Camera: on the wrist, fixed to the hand. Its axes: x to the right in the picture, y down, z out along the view.
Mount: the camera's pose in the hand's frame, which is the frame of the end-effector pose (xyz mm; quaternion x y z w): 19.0 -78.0 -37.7 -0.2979 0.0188 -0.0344 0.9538
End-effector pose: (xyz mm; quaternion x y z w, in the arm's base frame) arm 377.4 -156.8 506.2 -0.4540 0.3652 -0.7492 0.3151
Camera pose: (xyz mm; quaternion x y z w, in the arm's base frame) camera 324.7 -120.5 567.6 -0.5253 0.5618 -0.6251 0.1327
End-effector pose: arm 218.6 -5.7 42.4 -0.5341 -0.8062 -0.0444 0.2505
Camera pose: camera 157.4 -35.7 99.1 -0.5555 -0.7694 -0.3012 0.0934
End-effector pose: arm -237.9 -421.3 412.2 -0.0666 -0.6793 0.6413 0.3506
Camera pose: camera -202.9 -393.1 488.6 -0.1566 -0.8346 0.3960 0.3494
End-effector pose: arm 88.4 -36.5 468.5 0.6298 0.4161 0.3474 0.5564
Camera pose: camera 51.6 -1.0 396.1 0.4141 0.3255 0.4480 0.7224
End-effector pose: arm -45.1 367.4 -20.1 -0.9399 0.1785 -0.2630 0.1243
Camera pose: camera -29.2 425.1 45.3 0.9347 -0.2186 0.2196 0.1738
